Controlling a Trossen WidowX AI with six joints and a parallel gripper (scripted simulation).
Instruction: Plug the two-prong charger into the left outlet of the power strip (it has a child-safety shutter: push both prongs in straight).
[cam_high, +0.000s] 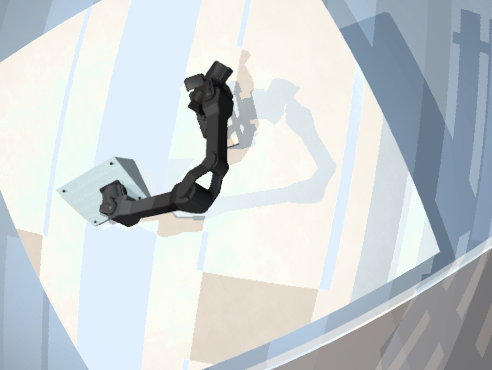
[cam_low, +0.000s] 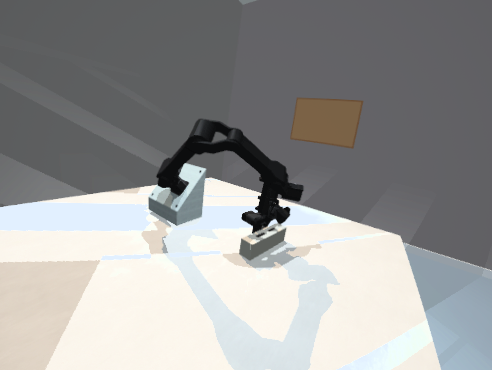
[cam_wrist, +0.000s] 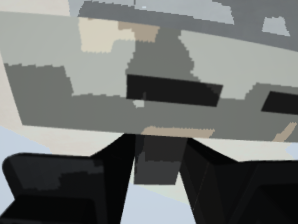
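Right now the black two-prong charger is 20 mm ahead of my gripper tip and 10 mm above it.
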